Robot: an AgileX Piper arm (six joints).
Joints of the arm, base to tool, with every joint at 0 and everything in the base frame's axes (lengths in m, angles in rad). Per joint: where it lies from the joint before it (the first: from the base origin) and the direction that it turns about. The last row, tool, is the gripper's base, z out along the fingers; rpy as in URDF.
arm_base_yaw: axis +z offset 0 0 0.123
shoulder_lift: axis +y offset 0 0 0
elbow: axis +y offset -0.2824 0 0.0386
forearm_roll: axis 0.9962 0 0.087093 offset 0.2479 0 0.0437
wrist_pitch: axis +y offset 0 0 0
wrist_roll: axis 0.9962 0 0.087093 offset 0.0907 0 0.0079
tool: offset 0 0 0 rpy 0 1.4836 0
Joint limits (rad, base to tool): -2.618..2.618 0..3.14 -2.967..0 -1.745..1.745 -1.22..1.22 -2.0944..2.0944
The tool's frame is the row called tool.
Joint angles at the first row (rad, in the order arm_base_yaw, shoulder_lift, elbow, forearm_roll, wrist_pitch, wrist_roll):
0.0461, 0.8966, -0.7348, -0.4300, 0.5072, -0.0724
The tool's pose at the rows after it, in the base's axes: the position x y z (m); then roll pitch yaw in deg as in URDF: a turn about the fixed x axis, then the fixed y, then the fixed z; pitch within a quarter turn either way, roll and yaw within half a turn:
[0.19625 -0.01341 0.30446 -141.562 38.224 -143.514]
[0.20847 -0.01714 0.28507 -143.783 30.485 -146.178]
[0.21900 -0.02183 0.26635 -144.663 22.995 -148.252]
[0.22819 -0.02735 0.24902 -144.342 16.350 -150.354]
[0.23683 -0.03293 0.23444 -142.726 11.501 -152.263]
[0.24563 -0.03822 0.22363 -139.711 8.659 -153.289]
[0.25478 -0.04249 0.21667 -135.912 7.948 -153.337]
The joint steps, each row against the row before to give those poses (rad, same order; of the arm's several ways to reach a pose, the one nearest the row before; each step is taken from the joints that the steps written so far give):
0.0000, 0.0894, 0.0000, -0.0402, 0.0679, 0.0071
0.0001, 0.0884, -0.0002, -0.0525, 0.0536, 0.0159
-0.0001, 0.0871, -0.0003, -0.0684, 0.0512, 0.0320
0.0000, 0.0842, -0.0002, -0.0844, 0.0470, 0.0574
0.0001, 0.0766, -0.0004, -0.0979, 0.0329, 0.0820
-0.0001, 0.0648, -0.0004, -0.1163, 0.0152, 0.0995
0.0000, 0.0512, -0.0006, -0.1299, -0.0016, 0.1141

